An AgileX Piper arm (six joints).
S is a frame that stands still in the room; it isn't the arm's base.
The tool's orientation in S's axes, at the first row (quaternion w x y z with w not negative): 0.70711, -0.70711, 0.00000, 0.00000
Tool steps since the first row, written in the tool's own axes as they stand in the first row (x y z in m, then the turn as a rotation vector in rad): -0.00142, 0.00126, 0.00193, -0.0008, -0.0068, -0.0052; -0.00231, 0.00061, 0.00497, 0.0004, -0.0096, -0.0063; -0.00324, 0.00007, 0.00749, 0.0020, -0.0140, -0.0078; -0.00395, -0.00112, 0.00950, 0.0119, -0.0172, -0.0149; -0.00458, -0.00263, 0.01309, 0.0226, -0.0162, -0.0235; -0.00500, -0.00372, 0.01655, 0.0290, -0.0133, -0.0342; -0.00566, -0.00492, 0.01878, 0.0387, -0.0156, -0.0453
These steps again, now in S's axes. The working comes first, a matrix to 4 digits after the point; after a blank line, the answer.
The tool's axes in the first row as the columns of a matrix, in S's axes (used below as rounded here):
1.0000, 0.0000, 0.0000
0.0000, 0.0000, 1.0000
0.0000, -1.0000, 0.0000

-0.00142, 0.00193, -0.00126, -0.0008, -0.0052, 0.0068; -0.00231, 0.00497, -0.00061, 0.0004, -0.0063, 0.0096; -0.00324, 0.00749, -0.00007, 0.0020, -0.0078, 0.0140; -0.00395, 0.00950, 0.00112, 0.0119, -0.0149, 0.0172; -0.00458, 0.01309, 0.00263, 0.0226, -0.0235, 0.0162; -0.00500, 0.01655, 0.00372, 0.0290, -0.0342, 0.0133; -0.00566, 0.01878, 0.00492, 0.0387, -0.0453, 0.0156
